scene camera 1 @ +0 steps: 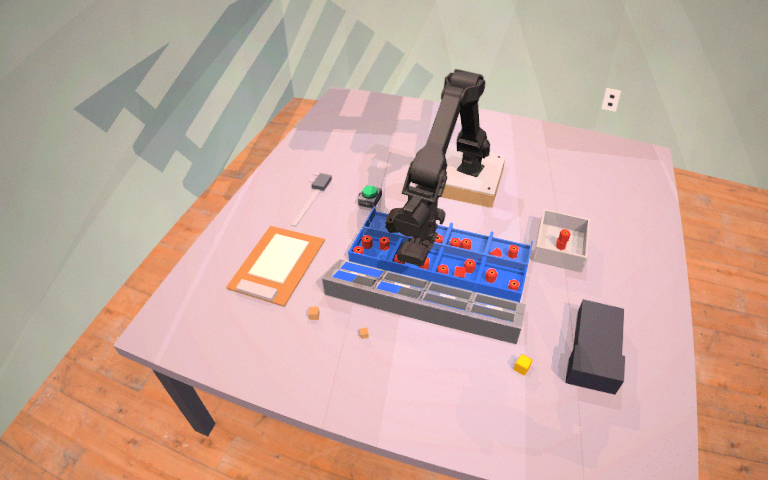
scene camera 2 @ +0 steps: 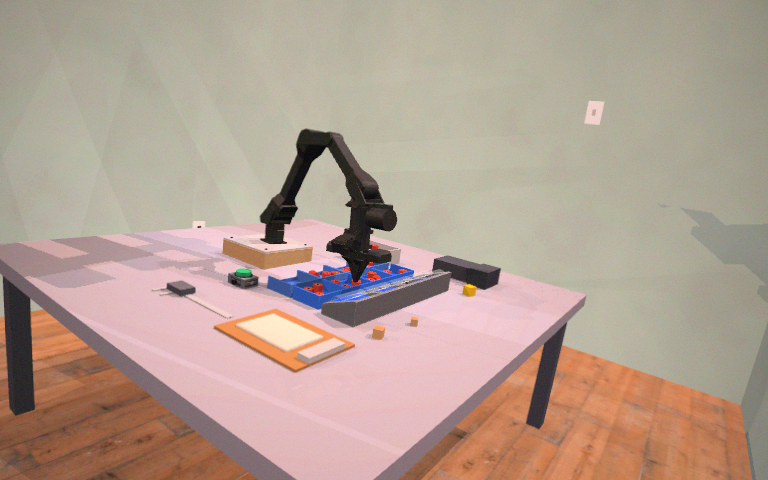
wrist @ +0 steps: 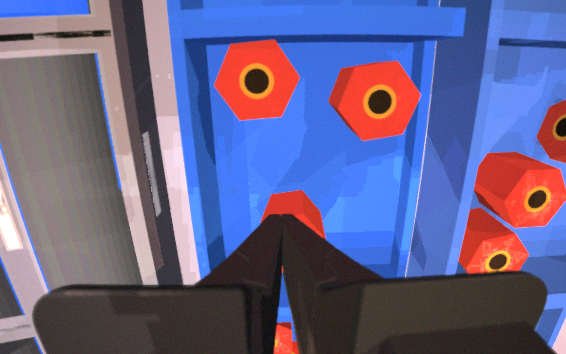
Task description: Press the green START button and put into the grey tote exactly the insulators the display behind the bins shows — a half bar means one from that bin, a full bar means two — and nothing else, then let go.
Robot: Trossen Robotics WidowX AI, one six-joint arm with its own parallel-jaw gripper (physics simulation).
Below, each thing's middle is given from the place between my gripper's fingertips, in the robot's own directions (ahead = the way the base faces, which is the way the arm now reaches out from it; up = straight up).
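Dark box [scene camera 1: 596, 362], 40 mm ahead of my hand, 460 mm to the left. Grey tote [scene camera 1: 573, 257], my hand 240 mm past it, 290 mm to the right of it.
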